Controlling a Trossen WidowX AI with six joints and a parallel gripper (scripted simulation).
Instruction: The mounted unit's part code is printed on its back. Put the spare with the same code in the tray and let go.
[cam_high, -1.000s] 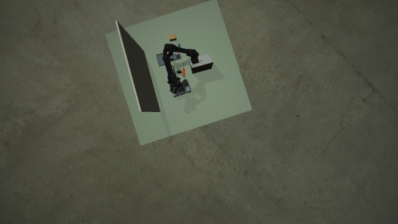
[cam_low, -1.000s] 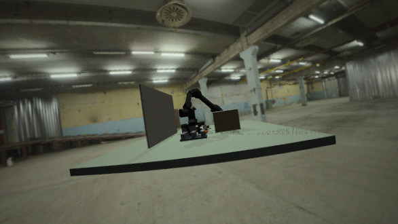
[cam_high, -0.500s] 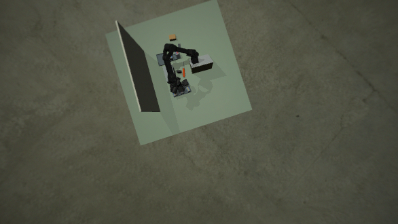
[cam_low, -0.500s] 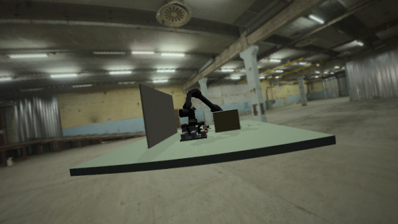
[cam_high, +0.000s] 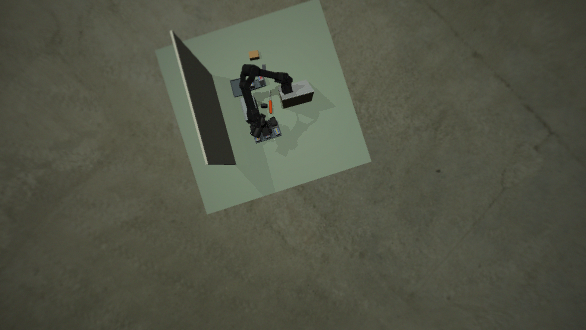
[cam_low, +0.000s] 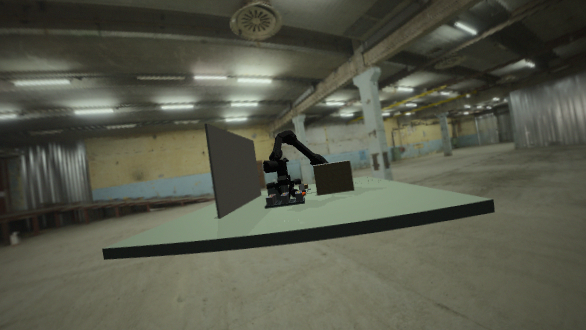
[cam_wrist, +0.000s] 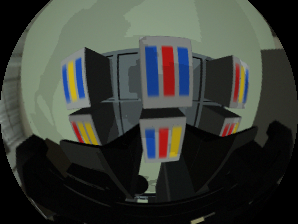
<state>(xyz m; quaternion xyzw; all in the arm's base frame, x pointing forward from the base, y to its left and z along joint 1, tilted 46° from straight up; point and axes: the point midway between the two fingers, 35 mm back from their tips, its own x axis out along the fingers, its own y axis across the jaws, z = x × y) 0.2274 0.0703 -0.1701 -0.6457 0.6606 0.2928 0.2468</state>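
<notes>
The grey mounted unit lies 14 cm to the right of my gripper tip, 6 cm ahead of it and 3 cm above it. Also, from my gripper tip: tall grey panel: 29 cm ahead, 21 cm above, 16 cm to the right.
</notes>
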